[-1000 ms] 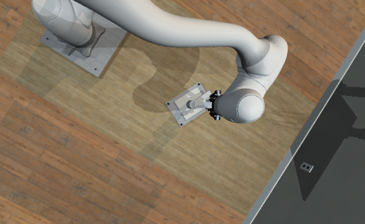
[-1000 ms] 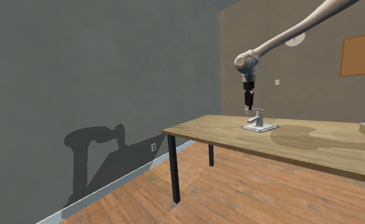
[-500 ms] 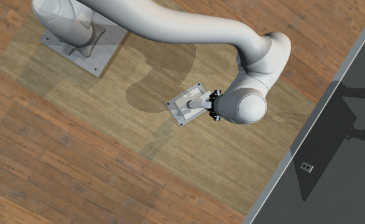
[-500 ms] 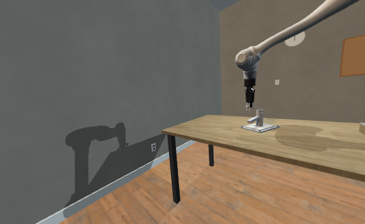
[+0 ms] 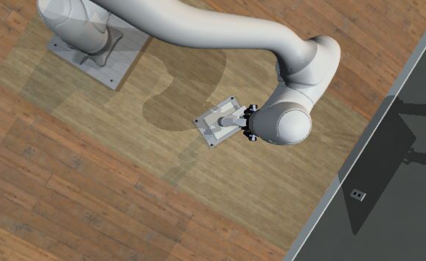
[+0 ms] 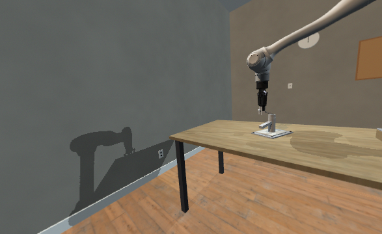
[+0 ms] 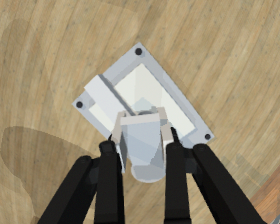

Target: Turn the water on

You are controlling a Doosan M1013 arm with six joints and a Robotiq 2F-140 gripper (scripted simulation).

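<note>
My hand is 2 cm past the lever, 1 cm to the left of it and 1 cm above it. From my hand the other things lie so: plate 17 cm below, 6 cm behind, 4 cm to the right; metal tap 7 cm below, 4 cm behind, 2 cm to the right.
</note>
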